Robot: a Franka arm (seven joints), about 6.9 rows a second.
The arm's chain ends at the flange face. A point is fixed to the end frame.
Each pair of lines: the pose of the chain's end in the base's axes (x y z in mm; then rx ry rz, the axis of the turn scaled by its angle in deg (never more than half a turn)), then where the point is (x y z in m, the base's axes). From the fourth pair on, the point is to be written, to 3 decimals.
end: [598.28, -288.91, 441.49, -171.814, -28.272, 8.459]
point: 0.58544 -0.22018 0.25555
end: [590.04, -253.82, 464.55, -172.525, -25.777, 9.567]
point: 0.57681 -0.18658 0.27809
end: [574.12, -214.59, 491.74, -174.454, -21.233, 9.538]
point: 0.56479 -0.15153 0.30359
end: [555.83, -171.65, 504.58, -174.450, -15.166, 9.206]
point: 0.551 -0.107 0.317
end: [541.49, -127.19, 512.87, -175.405, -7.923, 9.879]
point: 0.540 -0.065 0.324
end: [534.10, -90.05, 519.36, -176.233, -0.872, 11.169]
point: 0.534 -0.031 0.330
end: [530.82, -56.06, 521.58, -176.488, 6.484, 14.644]
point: 0.528 0.000 0.331
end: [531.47, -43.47, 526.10, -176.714, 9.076, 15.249]
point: 0.529 0.011 0.335
